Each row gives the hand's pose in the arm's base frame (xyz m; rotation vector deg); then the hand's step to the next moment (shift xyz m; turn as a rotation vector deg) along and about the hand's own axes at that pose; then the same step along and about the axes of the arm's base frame.
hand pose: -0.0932 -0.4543 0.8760 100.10 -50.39 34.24
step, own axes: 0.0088 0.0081 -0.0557 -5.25 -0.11 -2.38
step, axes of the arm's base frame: -0.0001 0.0486 0.0298 -3.05 3.71 -3.19
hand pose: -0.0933 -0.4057 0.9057 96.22 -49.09 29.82
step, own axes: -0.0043 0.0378 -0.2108 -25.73 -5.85 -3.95
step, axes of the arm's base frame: -0.0123 0.1985 0.0796 -11.60 11.40 -21.15
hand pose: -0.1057 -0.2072 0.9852 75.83 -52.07 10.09
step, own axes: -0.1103 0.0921 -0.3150 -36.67 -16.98 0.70
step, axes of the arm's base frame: 0.0208 0.3455 0.0072 -14.39 8.18 -36.87
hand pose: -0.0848 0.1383 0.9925 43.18 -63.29 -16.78
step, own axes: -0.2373 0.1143 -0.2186 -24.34 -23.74 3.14
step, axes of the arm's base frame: 0.0717 0.3042 -0.1397 -10.10 -4.63 -32.29
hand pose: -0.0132 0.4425 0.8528 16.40 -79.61 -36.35
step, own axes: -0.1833 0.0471 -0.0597 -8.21 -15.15 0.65
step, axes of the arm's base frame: 0.0602 0.1319 -0.1355 -4.77 -7.37 -14.84
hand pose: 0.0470 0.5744 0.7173 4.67 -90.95 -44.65
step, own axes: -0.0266 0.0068 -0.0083 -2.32 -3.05 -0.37
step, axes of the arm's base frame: 0.0153 0.0144 -0.0195 -0.38 -1.38 -3.58
